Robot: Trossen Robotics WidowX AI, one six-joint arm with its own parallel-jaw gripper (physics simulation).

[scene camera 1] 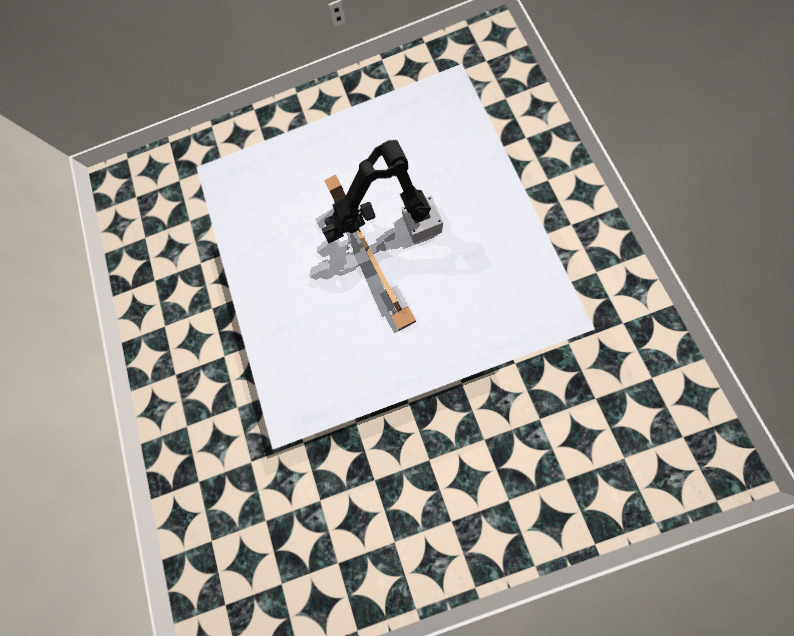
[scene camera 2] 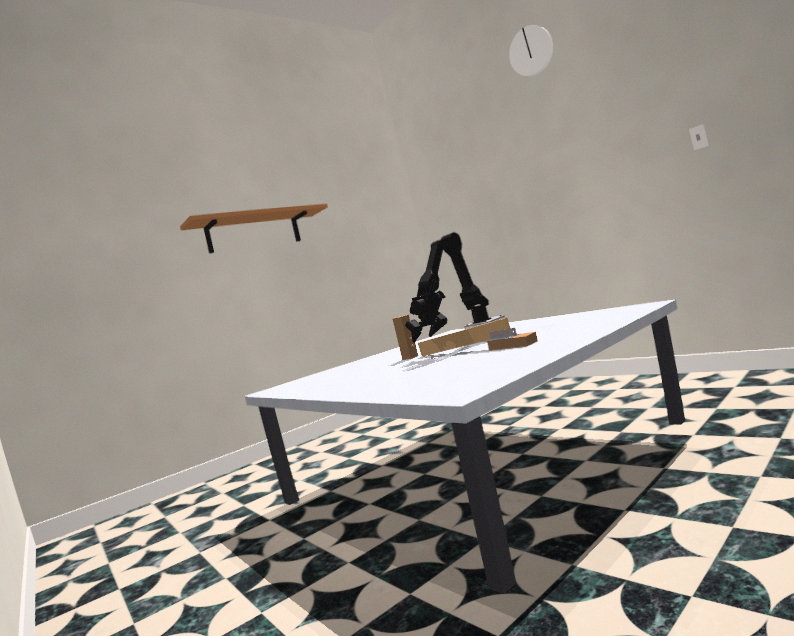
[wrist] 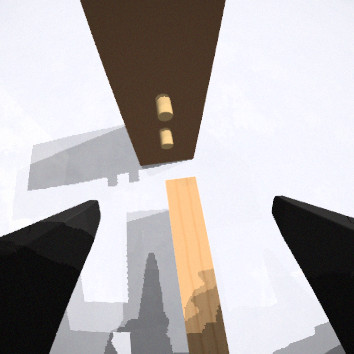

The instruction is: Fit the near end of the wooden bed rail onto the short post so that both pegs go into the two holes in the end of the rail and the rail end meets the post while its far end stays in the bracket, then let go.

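Pixels of known places: gripper, fingertip midpoint: [scene camera 2: 421,339] [wrist: 187,206]; arm's base, origin of the base link: [scene camera 1: 420,213] [scene camera 2: 481,321].
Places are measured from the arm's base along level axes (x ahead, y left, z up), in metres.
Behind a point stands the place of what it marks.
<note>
The wooden rail [scene camera 1: 380,270] {x 0.222, y 0.168, z 0.010 m} [scene camera 2: 457,338] {x 0.247, y 0.085, z -0.024 m} [wrist: 192,240] {x 0.260, y -0.090, z -0.016 m} runs from near the post to the grey bracket [scene camera 2: 501,333] {x 0.223, y 0.285, z -0.028 m}, where its far end sits. The short post [scene camera 1: 332,182] {x 0.279, y -0.188, z 0.100 m} [scene camera 2: 403,337] {x 0.302, y -0.172, z 0.014 m} [wrist: 155,60] {x 0.277, y -0.163, z 0.029 m} stands upright. Its upper peg [wrist: 164,107] {x 0.274, y -0.154, z 0.008 m} and lower peg [wrist: 166,138] {x 0.274, y -0.155, z -0.024 m} stick out bare toward the rail. The rail's near end is apart from the post by a small gap, slightly right of the pegs in the wrist view. Its two holes do not show. My gripper [scene camera 1: 349,221] {x 0.263, y -0.106, z -0.008 m} [scene camera 2: 424,336] {x 0.263, y -0.106, z -0.008 m} [wrist: 187,206] {x 0.263, y -0.106, z -0.008 m} is open above the near end, one finger to each side.
A low wooden block [scene camera 1: 403,318] {x 0.201, y 0.363, z -0.045 m} [scene camera 2: 513,341] {x 0.241, y 0.346, z -0.057 m} lies at the rail's far end by the bracket. The arm's grey base [scene camera 1: 424,225] {x 0.002, y 0.054, z 0.001 m} stands on the white table [scene camera 1: 503,284] {x -0.215, y 0.365, z -0.080 m} [scene camera 2: 371,390] {x 0.737, y 0.167, z -0.080 m}, to the right of the rail in the first scene view.
</note>
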